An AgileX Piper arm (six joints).
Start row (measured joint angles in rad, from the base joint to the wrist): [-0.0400, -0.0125, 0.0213, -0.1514, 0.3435, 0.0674]
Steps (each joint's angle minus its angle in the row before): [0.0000, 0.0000, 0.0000, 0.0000, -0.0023, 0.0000]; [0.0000, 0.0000, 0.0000, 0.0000, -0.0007, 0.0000]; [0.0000, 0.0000, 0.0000, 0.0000, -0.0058, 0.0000]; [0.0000, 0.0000, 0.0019, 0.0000, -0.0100, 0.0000]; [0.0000, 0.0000, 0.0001, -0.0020, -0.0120, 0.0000]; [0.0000, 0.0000, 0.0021, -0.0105, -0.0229, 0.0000]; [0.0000, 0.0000, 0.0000, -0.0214, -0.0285, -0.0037]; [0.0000, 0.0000, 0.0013, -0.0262, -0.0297, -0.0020]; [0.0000, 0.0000, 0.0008, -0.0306, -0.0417, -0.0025]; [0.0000, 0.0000, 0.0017, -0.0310, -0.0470, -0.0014]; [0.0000, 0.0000, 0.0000, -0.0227, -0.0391, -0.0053]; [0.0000, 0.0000, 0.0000, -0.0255, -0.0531, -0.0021]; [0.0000, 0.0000, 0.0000, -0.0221, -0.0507, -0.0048]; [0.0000, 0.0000, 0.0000, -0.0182, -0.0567, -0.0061]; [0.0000, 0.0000, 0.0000, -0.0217, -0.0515, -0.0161]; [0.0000, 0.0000, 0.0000, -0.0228, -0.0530, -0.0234]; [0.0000, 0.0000, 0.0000, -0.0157, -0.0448, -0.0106]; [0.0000, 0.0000, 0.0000, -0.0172, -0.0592, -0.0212]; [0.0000, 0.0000, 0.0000, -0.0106, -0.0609, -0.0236]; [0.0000, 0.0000, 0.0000, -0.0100, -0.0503, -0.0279]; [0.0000, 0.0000, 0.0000, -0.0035, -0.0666, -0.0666]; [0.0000, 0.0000, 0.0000, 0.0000, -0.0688, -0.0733]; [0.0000, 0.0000, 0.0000, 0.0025, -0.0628, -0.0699]
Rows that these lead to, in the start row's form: [-0.0400, -0.0125, 0.0213, -0.1514, 0.3412, 0.0674]; [-0.0400, -0.0125, 0.0213, -0.1514, 0.3405, 0.0674]; [-0.0400, -0.0125, 0.0213, -0.1514, 0.3347, 0.0674]; [-0.0400, -0.0125, 0.0232, -0.1514, 0.3247, 0.0674]; [-0.0400, -0.0125, 0.0233, -0.1534, 0.3127, 0.0674]; [-0.0400, -0.0125, 0.0254, -0.1639, 0.2898, 0.0674]; [-0.0400, -0.0125, 0.0254, -0.1853, 0.2613, 0.0637]; [-0.0400, -0.0125, 0.0267, -0.2115, 0.2316, 0.0617]; [-0.0400, -0.0125, 0.0275, -0.2421, 0.1899, 0.0592]; [-0.0400, -0.0125, 0.0292, -0.2731, 0.1429, 0.0578]; [-0.0400, -0.0125, 0.0292, -0.2958, 0.1038, 0.0525]; [-0.0400, -0.0125, 0.0292, -0.3213, 0.0507, 0.0504]; [-0.0400, -0.0125, 0.0292, -0.3434, 0.0000, 0.0456]; [-0.0400, -0.0125, 0.0292, -0.3616, -0.0567, 0.0395]; [-0.0400, -0.0125, 0.0292, -0.3833, -0.1082, 0.0234]; [-0.0400, -0.0125, 0.0292, -0.4061, -0.1612, 0.0000]; [-0.0400, -0.0125, 0.0292, -0.4218, -0.2060, -0.0106]; [-0.0400, -0.0125, 0.0292, -0.4390, -0.2652, -0.0318]; [-0.0400, -0.0125, 0.0292, -0.4496, -0.3261, -0.0554]; [-0.0400, -0.0125, 0.0292, -0.4596, -0.3764, -0.0833]; [-0.0400, -0.0125, 0.0292, -0.4631, -0.4430, -0.1499]; [-0.0400, -0.0125, 0.0292, -0.4631, -0.5118, -0.2232]; [-0.0400, -0.0125, 0.0292, -0.4606, -0.5746, -0.2931]
